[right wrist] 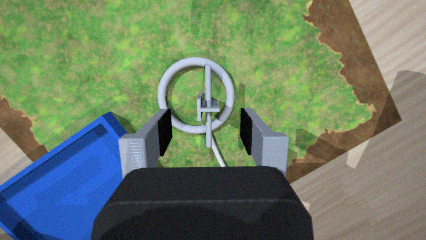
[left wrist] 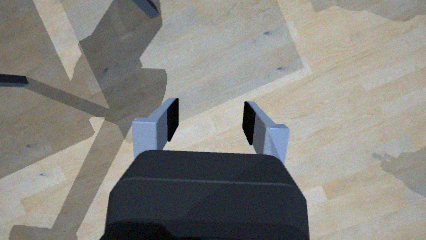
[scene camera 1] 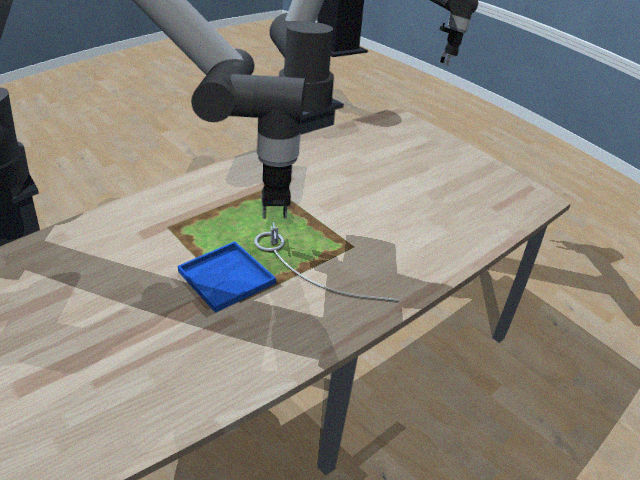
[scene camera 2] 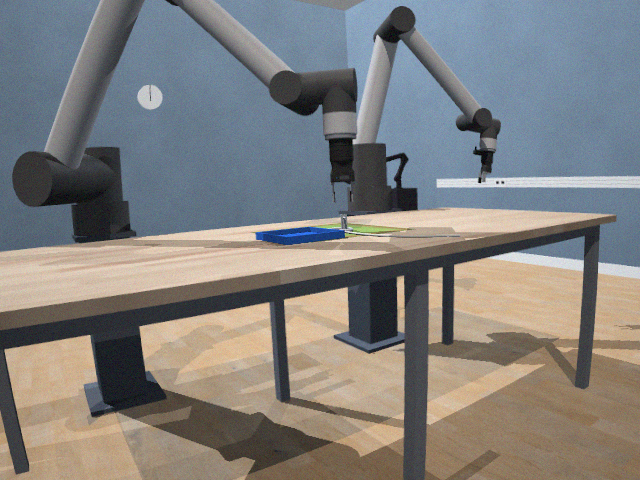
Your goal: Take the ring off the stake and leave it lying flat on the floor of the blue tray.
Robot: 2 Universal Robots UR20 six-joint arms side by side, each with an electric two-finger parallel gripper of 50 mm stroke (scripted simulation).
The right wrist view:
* my right gripper: 206, 122
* blue tray: 71, 183
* grey ring: 191, 61
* grey stake: 208, 105
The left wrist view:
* my left gripper: 211, 113
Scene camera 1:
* my right gripper: 274, 216
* blue tray: 222, 274
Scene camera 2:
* my right gripper: 342, 202
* blue tray: 305, 234
